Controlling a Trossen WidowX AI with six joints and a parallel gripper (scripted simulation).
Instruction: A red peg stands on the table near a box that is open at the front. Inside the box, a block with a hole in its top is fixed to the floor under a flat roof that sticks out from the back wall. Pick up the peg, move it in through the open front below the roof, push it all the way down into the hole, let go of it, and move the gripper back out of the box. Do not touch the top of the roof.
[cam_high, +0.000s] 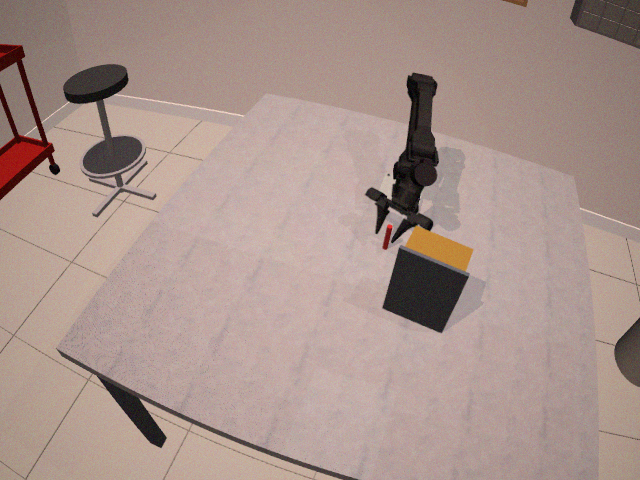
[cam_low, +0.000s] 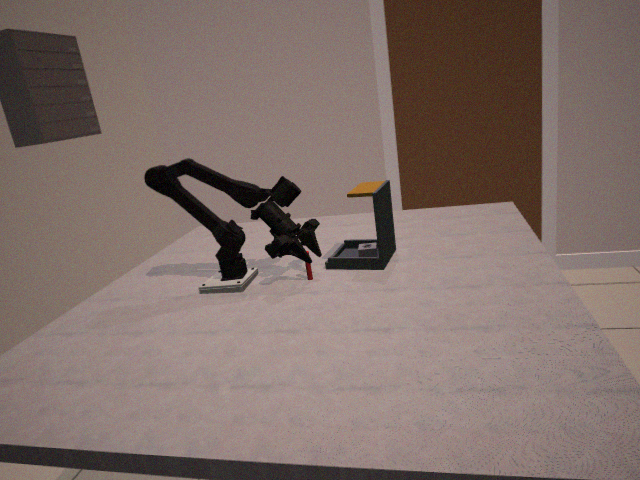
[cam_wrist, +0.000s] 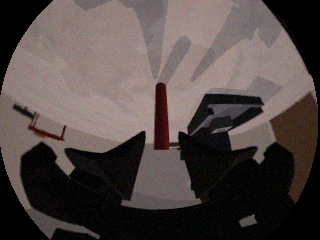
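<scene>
The red peg lies 30 mm behind my gripper tip, 10 mm to the left of it and 20 mm below it. The rest, counted from my gripper tip: orange roof 160 mm ahead, 110 mm to the left, 150 mm above; back wall 190 mm ahead, 100 mm to the left, 50 mm above.
</scene>
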